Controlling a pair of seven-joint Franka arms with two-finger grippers.
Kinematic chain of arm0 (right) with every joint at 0, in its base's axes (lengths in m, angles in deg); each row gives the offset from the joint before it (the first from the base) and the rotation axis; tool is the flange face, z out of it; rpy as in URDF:
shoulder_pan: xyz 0 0 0.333 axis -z
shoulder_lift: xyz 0 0 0 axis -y
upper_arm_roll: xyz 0 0 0.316 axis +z
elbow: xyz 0.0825 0 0 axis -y
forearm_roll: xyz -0.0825 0 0.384 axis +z
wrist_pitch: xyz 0 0 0 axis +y
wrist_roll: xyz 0.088 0 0 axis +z
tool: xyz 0 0 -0.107 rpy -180 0 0
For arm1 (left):
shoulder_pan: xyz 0 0 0.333 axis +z
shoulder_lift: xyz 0 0 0 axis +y
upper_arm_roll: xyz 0 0 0.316 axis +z
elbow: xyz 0.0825 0 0 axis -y
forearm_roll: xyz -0.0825 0 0.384 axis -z
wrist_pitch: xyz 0 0 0 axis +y
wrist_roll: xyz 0.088 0 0 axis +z
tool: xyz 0 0 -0.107 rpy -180 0 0
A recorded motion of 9 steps. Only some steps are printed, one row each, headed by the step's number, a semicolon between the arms.
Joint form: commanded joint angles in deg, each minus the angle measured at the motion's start. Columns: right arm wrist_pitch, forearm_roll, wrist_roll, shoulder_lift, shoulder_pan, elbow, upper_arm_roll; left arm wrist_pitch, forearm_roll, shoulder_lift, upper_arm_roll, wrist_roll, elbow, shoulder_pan.
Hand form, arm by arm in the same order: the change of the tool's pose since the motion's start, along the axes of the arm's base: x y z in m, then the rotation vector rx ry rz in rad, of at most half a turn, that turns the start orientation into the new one. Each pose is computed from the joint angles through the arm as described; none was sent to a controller.
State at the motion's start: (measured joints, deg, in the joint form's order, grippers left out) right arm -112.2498 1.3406 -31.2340 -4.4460 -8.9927 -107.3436 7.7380; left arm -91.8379 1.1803 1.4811 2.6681 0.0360 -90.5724 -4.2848
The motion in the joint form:
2: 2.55 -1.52 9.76 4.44 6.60 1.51 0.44; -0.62 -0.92 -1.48 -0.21 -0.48 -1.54 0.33
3: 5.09 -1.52 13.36 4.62 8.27 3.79 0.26; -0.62 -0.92 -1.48 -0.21 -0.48 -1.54 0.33
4: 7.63 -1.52 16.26 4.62 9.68 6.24 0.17; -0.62 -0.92 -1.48 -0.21 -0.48 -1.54 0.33
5: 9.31 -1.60 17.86 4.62 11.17 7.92 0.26; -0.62 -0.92 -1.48 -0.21 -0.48 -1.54 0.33
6: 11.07 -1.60 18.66 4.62 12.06 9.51 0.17; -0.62 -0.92 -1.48 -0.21 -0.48 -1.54 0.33
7: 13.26 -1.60 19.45 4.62 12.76 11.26 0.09; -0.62 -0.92 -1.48 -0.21 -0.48 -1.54 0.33
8: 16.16 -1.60 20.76 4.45 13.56 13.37 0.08; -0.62 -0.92 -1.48 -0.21 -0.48 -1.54 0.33
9: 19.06 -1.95 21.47 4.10 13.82 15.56 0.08; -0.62 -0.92 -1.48 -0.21 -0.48 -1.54 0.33
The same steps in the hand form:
2: 0.0018 -0.0634 0.0529 -0.0262 -0.0691 0.0718; -0.0069 0.0034 0.0027 0.0146 -0.0102 -0.0067
3: 0.0044 -0.0815 0.0698 -0.0300 -0.0685 0.1023; -0.0069 0.0034 0.0027 0.0146 -0.0102 -0.0067
4: 0.0064 -0.0963 0.0865 -0.0326 -0.0674 0.1266; -0.0069 0.0034 0.0027 0.0146 -0.0102 -0.0067
5: 0.0075 -0.1103 0.0980 -0.0357 -0.0675 0.1303; -0.0069 0.0034 0.0027 0.0146 -0.0102 -0.0067
6: 0.0074 -0.1200 0.1086 -0.0368 -0.0644 0.1271; -0.0069 0.0034 0.0027 0.0146 -0.0102 -0.0067
7: 0.0062 -0.1279 0.1198 -0.0377 -0.0567 0.1272; -0.0069 0.0034 0.0027 0.0146 -0.0102 -0.0067
8: 0.0042 -0.1361 0.1312 -0.0381 -0.0400 0.1360; -0.0069 0.0034 0.0027 0.0146 -0.0102 -0.0067
9: 0.0024 -0.1397 0.1415 -0.0433 -0.0215 0.1443; -0.0069 0.0034 0.0027 0.0146 -0.0102 -0.0067

